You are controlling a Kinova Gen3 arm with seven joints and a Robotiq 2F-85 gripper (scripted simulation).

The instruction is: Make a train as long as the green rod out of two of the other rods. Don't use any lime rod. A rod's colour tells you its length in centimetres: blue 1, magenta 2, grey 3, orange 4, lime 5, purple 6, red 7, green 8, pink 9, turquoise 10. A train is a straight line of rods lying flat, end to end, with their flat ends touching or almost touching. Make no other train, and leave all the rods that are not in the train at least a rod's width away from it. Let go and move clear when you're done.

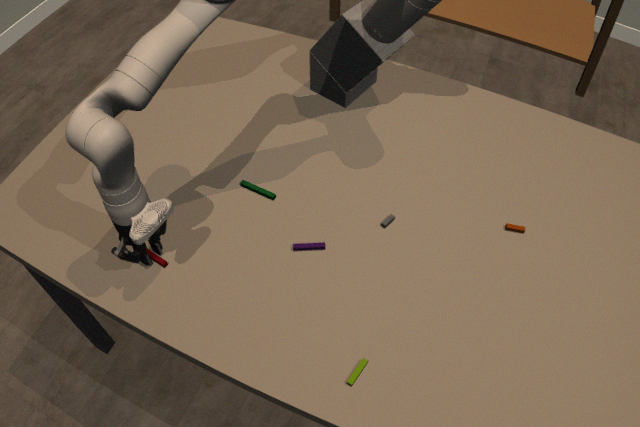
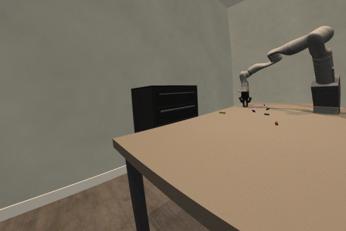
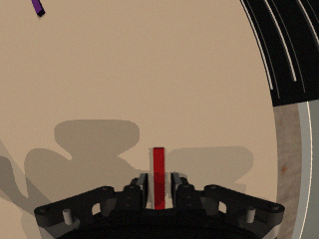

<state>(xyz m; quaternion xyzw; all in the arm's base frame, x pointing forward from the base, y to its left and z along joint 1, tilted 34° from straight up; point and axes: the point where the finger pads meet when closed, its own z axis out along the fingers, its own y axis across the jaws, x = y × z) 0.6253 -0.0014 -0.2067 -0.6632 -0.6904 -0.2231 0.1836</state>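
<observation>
Now: the red rod 1 cm below my hand. The rest, counted from my hand: green rod: 24 cm behind, 7 cm to the left, 1 cm below; then blue rod: 12 cm behind, 19 cm to the right, 1 cm below; then purple rod: 19 cm behind, 23 cm to the left, 1 cm below.
</observation>
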